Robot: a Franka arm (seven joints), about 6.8 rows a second.
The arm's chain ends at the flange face. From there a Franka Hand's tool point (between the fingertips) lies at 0.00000 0.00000 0.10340 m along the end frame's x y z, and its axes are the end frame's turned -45 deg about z.
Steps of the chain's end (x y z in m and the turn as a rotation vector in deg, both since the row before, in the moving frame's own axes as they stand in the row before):
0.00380 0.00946 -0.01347 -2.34 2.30 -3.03
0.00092 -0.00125 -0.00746 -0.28 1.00 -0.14
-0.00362 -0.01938 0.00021 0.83 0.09 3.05
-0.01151 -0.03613 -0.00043 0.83 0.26 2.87
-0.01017 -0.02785 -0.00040 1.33 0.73 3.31
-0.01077 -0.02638 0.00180 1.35 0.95 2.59
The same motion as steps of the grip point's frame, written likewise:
-0.00390 0.01529 -0.01364 -3.28 -0.03 -3.03
0.00246 0.00140 -0.00748 -0.91 0.51 -0.14
0.01234 -0.01718 0.00020 0.52 0.65 3.05
0.01882 -0.03438 -0.00044 0.40 0.77 2.87
0.01515 -0.02757 -0.00044 0.42 1.46 3.31
0.01398 -0.02671 0.00176 0.28 1.63 2.59

